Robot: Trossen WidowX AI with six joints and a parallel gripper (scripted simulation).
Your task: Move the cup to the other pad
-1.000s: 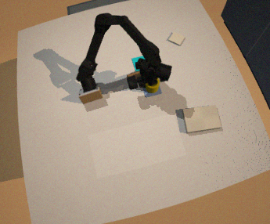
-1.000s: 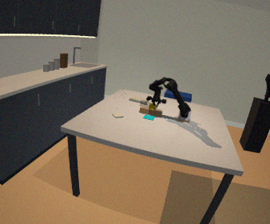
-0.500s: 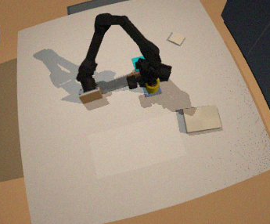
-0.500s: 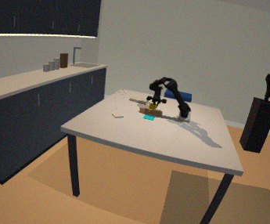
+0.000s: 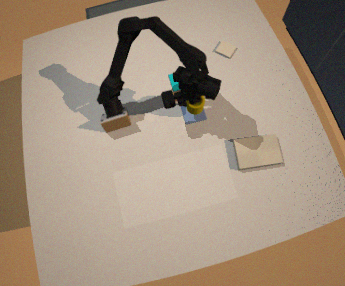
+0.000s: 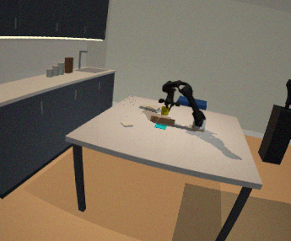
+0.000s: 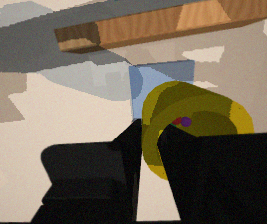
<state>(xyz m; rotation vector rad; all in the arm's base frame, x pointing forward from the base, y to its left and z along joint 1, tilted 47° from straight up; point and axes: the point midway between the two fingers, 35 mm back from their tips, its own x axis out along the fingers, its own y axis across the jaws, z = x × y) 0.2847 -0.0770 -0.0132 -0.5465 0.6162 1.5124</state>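
The wooden bar is 8 cm to the left of my gripper tip, 7 cm below it and 2 cm ahead of it. Round my gripper tip: yellow cup (2 cm ahead); then flat beige block (24 cm to the right, 22 cm ahead, 7 cm below); then blue pad (9 cm below, 3 cm ahead).
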